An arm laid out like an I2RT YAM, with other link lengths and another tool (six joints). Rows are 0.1 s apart.
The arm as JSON. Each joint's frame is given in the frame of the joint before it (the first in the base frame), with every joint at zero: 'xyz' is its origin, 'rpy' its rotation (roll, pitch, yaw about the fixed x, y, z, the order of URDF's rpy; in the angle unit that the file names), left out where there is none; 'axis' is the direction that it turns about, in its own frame. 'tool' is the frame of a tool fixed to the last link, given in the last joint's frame.
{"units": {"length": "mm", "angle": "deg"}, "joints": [
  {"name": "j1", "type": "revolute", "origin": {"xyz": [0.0, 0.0, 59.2], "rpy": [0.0, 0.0, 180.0]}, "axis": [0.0, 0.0, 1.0]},
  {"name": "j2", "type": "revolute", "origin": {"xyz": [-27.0, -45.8, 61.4], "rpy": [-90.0, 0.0, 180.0]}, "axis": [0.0, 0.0, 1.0]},
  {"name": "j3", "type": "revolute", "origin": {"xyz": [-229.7, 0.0, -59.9], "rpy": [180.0, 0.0, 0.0]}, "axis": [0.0, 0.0, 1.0]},
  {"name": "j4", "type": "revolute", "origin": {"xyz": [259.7, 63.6, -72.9]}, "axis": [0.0, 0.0, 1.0]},
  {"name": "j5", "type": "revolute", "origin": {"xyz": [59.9, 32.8, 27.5], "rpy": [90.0, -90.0, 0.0]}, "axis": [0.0, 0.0, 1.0]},
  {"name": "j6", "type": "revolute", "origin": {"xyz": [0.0, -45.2, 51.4], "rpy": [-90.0, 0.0, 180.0]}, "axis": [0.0, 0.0, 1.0]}
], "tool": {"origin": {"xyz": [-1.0, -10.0, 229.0], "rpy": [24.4, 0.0, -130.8]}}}
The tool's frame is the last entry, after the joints.
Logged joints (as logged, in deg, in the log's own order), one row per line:
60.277, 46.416, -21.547, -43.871, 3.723, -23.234
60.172, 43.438, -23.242, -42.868, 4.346, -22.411
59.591, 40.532, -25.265, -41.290, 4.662, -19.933
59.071, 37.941, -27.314, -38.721, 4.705, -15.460
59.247, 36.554, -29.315, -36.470, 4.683, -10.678
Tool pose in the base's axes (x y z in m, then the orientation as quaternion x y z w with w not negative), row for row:
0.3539, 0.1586, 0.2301, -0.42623, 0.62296, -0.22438, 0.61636
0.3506, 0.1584, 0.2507, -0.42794, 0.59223, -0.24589, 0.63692
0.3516, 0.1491, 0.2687, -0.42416, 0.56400, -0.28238, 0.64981
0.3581, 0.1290, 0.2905, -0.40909, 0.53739, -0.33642, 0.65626
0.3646, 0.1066, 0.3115, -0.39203, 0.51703, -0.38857, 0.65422
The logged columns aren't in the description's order. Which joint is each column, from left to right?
Columns, left to right: j3, j2, j6, j4, j1, j5.
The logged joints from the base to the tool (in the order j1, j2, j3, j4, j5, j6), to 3 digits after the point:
3.723, 46.416, 60.277, -43.871, -23.234, -21.547
4.346, 43.438, 60.172, -42.868, -22.411, -23.242
4.662, 40.532, 59.591, -41.290, -19.933, -25.265
4.705, 37.941, 59.071, -38.721, -15.460, -27.314
4.683, 36.554, 59.247, -36.470, -10.678, -29.315

